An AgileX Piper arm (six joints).
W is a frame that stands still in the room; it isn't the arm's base.
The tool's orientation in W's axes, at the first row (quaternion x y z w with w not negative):
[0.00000 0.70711 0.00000 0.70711]
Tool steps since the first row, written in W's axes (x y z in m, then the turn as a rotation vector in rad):
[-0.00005 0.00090 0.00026 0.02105 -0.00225 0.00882]
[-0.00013 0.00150 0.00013 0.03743 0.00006 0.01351]
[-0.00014 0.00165 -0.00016 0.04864 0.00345 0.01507]
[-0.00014 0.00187 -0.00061 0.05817 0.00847 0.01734]
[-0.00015 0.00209 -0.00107 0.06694 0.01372 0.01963]
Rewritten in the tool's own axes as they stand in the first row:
[-0.00026 0.00090 -0.00005 -0.00882 -0.00225 0.02105]
[-0.00013 0.00150 -0.00013 -0.01351 0.00006 0.03743]
[0.00016 0.00165 -0.00014 -0.01507 0.00345 0.04864]
[0.00061 0.00187 -0.00014 -0.01734 0.00847 0.05817]
[0.00107 0.00209 -0.00015 -0.01963 0.01372 0.06694]

